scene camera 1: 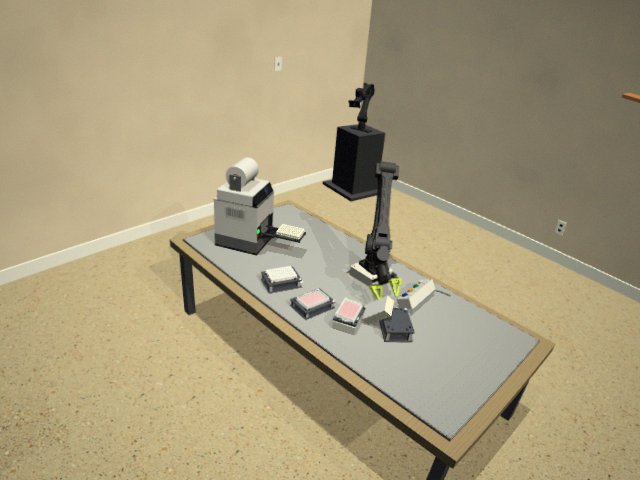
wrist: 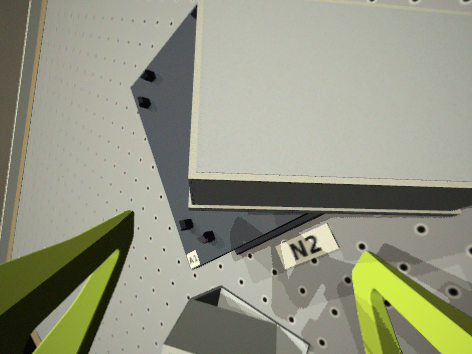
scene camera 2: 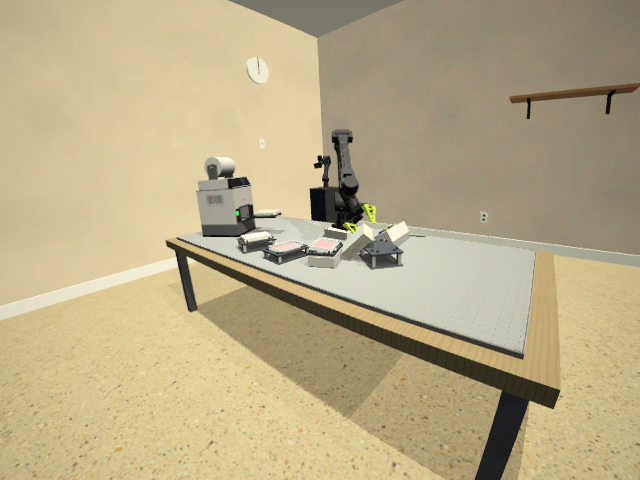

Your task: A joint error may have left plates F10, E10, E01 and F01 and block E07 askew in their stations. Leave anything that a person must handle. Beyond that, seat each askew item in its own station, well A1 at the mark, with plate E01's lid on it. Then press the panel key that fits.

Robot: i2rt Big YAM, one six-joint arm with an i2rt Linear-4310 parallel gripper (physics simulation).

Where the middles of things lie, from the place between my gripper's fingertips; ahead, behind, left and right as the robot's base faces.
Labels:
The N2 label [wrist: 319, 241] lies 100 mm below my hand, 30 mm behind it and 10 mm to the left of it. Round my hand: cream plate [wrist: 333, 114] (60 mm ahead, 30 mm below, 10 mm to the left).

